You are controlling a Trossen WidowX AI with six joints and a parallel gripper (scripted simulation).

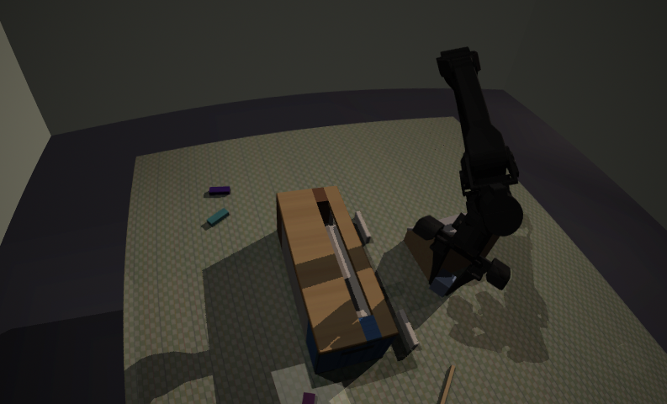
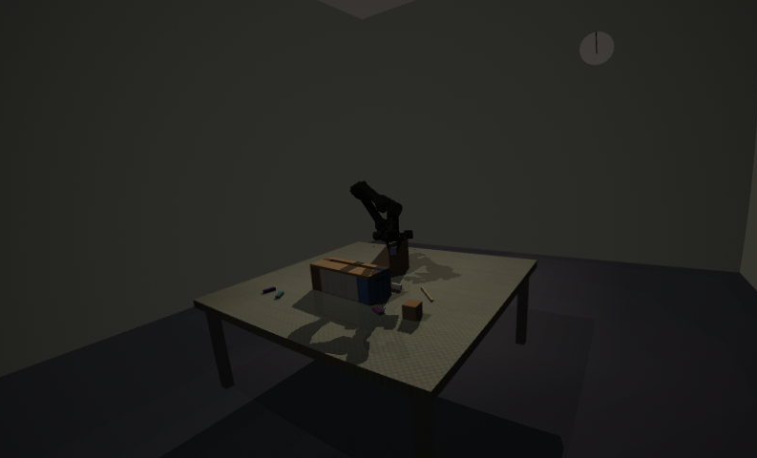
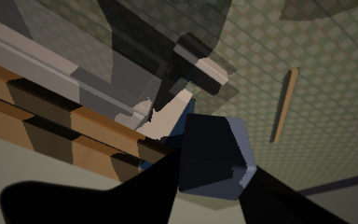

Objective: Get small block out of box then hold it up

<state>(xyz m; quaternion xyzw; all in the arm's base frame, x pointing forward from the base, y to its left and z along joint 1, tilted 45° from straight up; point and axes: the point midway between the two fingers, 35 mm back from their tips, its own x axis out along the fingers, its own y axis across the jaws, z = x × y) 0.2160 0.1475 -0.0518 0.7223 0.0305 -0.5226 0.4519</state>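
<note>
The grey-blue block lies 10 mm to the right of my gripper tip, 10 mm behind it and 10 mm above it. From my gripper tip the other things lie so: thin wooden stick 180 mm to the left, 170 mm below, 10 mm ahead; then wooden-topped box 150 mm to the right, 110 mm below, 110 mm ahead; then brown cube 250 mm to the left, 230 mm ahead, 140 mm below.
</note>
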